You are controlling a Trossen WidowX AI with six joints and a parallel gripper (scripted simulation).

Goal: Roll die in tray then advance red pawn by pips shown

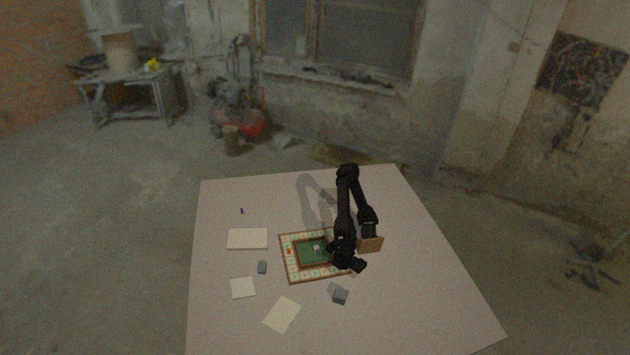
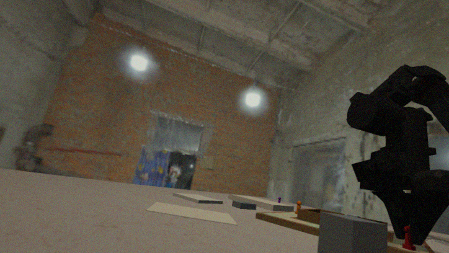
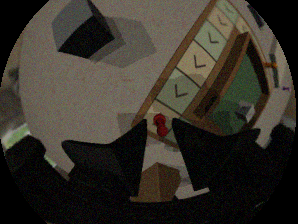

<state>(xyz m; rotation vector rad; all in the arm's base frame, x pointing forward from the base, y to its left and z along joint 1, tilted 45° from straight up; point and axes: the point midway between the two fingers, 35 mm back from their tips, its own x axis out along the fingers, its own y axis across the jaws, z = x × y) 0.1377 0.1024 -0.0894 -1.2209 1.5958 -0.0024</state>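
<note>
The white die is 12 cm ahead of my gripper tip and 11 cm to the right of it. Also, from my gripper tip: green tray: 13 cm ahead, 9 cm to the right, 2 cm below; then orange pawn: 24 cm ahead, 10 cm to the right; then red pawn: right at my gripper tip.
</note>
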